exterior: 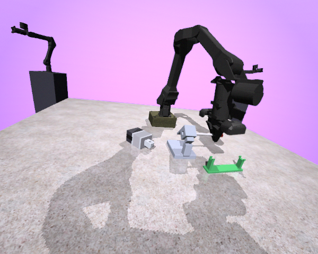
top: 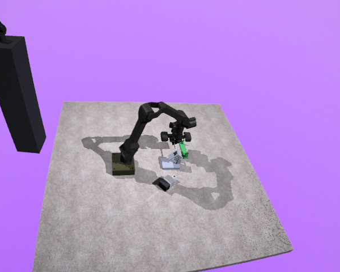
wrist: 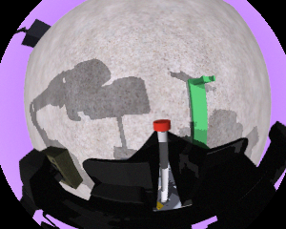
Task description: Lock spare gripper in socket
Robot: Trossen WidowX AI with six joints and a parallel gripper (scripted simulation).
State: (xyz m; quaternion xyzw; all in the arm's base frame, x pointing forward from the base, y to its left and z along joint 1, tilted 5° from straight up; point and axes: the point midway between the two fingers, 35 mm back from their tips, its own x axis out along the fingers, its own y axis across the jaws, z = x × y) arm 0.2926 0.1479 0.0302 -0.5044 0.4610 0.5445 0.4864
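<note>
Now: the green rest 80 mm ahead of my gripper tip, 10 mm to the left of it and 40 mm below it. Round my gripper tip: spare gripper (40 mm behind, 270 mm to the right, 40 mm below); grey mount (110 mm to the right, 10 mm below).
</note>
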